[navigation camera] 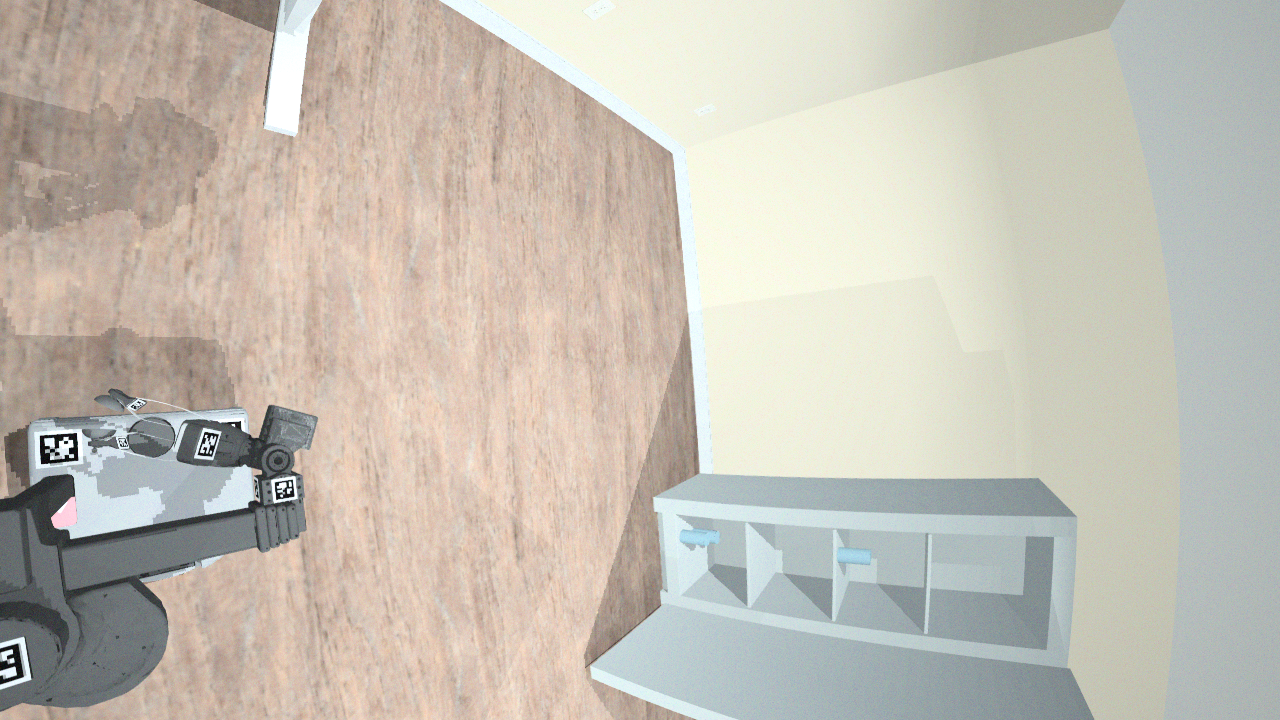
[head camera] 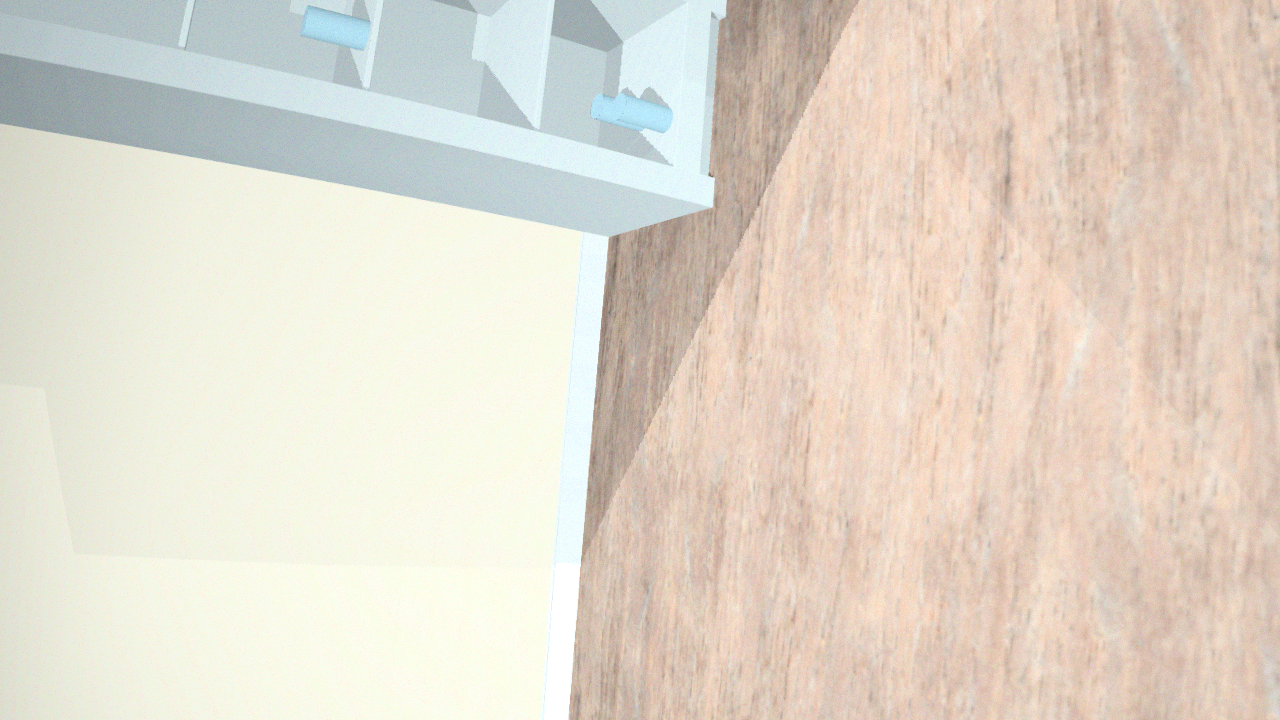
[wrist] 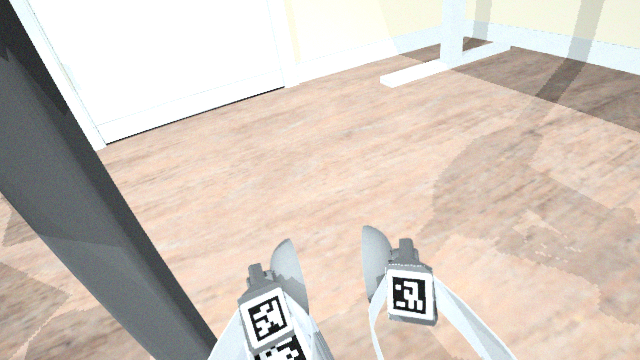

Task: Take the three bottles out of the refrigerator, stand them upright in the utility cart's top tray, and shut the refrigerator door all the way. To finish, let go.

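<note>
Here is my gripper [navigation camera: 91, 414], and I find the gripper again in the wrist view [wrist: 331, 257]. I can also see a white room door [wrist: 121, 75].
</note>
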